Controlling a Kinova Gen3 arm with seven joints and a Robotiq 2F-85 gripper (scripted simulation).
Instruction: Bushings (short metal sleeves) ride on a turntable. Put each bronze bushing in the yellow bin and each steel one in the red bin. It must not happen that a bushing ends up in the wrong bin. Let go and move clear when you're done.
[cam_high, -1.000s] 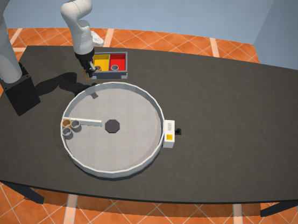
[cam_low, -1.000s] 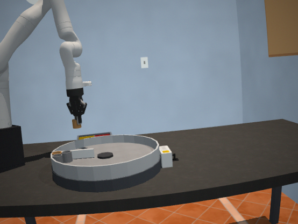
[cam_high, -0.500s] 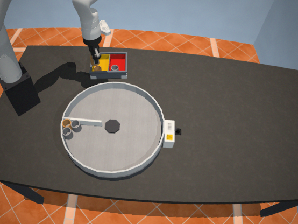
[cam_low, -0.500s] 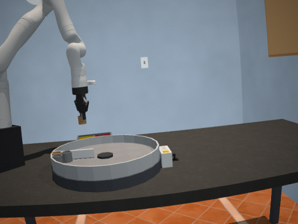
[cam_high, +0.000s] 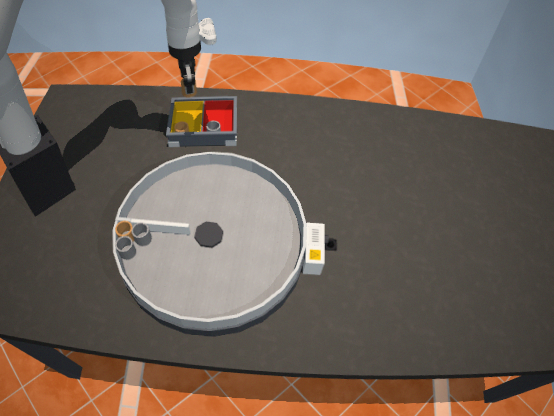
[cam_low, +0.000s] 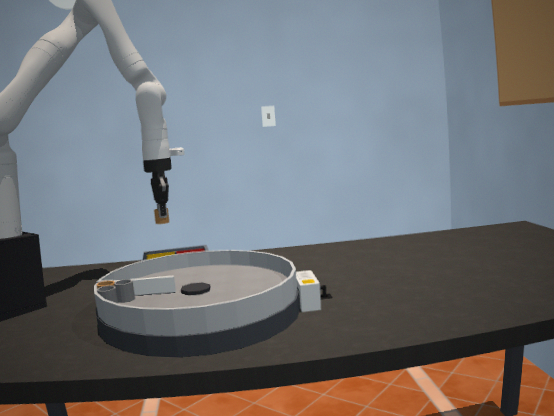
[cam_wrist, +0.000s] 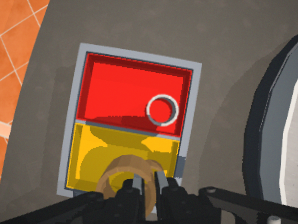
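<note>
My gripper is now 20 mm short of the yellow bin, 30 mm to the right of it and 160 mm above it. Also, from my hand: turntable 120 mm ahead, 340 mm to the right, 130 mm below.
</note>
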